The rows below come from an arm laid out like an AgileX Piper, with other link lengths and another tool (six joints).
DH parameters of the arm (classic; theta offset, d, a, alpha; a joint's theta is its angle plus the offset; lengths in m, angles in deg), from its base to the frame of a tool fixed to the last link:
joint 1: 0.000 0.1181 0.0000 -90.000
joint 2: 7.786 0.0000 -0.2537 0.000
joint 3: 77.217 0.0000 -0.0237 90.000
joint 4: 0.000 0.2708 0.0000 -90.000
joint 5: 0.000 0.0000 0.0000 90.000
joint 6: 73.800 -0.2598 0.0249 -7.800
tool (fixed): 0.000 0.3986 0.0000 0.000
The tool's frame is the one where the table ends.
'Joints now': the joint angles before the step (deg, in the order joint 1, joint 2, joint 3, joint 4, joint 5, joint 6). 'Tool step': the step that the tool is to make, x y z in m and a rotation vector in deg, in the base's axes. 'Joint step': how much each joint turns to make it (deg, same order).
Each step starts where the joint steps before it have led.
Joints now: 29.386, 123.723, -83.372, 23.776, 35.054, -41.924
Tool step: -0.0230, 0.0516, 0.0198, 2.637, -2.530, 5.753
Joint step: 6.608, 0.662, -4.492, 0.706, 0.155, 0.581
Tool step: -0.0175, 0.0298, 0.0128, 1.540, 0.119, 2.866
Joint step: 3.881, 0.585, -3.264, 0.288, 1.565, 1.650
